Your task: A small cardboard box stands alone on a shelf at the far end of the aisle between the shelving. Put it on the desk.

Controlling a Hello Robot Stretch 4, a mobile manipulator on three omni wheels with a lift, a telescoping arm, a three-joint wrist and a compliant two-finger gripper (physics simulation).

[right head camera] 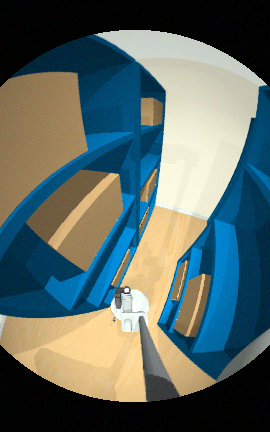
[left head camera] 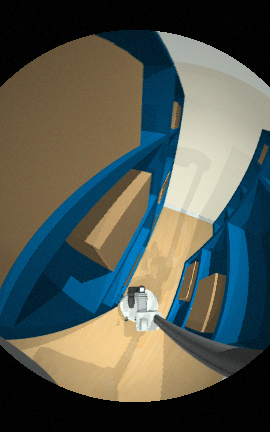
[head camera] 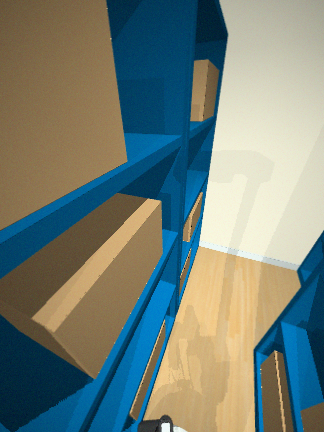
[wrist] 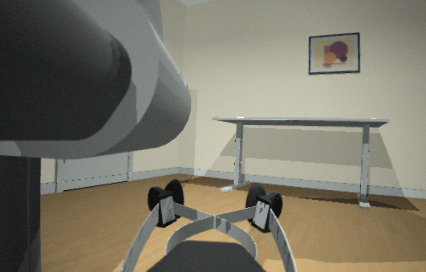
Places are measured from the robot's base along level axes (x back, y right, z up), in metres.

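Pixels of known places: gripper, fingertip midpoint: (right head camera: 118, 322) (left head camera: 131, 321) (wrist: 215, 197).
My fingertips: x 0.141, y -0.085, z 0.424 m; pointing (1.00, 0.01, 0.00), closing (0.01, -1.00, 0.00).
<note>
Behind a point stands the place of what it marks.
Several cardboard boxes stand on the blue shelving; I cannot tell for certain which is the small one the task names. In the far bay of the left unit, one box (head camera: 204, 90) {y 0.285, x -1.202, z 1.566 m} (left head camera: 176, 115) {y 0.322, x -1.267, z 1.555 m} (right head camera: 151, 111) {y 0.280, x -1.204, z 1.553 m} stands on an upper shelf and another box (head camera: 193, 218) {y 0.304, x -1.230, z 0.712 m} (right head camera: 149, 185) {y 0.304, x -1.230, z 0.721 m} on a lower one. A small box (left head camera: 263, 154) {y 1.416, x -0.994, z 1.553 m} shows high on the right unit in the left head view. The desk (wrist: 300, 121) {y -0.788, x 2.210, z 0.667 m} stands across the room in the wrist view, against the wall. My gripper (wrist: 215, 197) {y -0.085, x 0.141, z 0.424 m} is open and empty, with floor behind its fingers, away from the boxes and the desk.
The left shelving (head camera: 186, 100) {y 0.121, x -0.785, z 1.525 m} (right head camera: 136, 150) {y 0.123, x -0.786, z 1.300 m} is very close, with a large box (head camera: 55, 100) {y -0.108, x -0.343, z 1.530 m} and an open-shelf box (head camera: 112, 270) {y -0.104, x -0.353, z 1.207 m} near me. The right shelving (left head camera: 237, 280) {y 0.549, x -0.065, z 0.963 m} (right head camera: 225, 280) {y 0.563, x -0.077, z 0.963 m} borders the aisle floor (head camera: 225, 300) {y 0.606, x -0.925, z -0.027 m}. A wall (head camera: 280, 125) {y 0.949, x -1.465, z 1.356 m} closes the far end.
</note>
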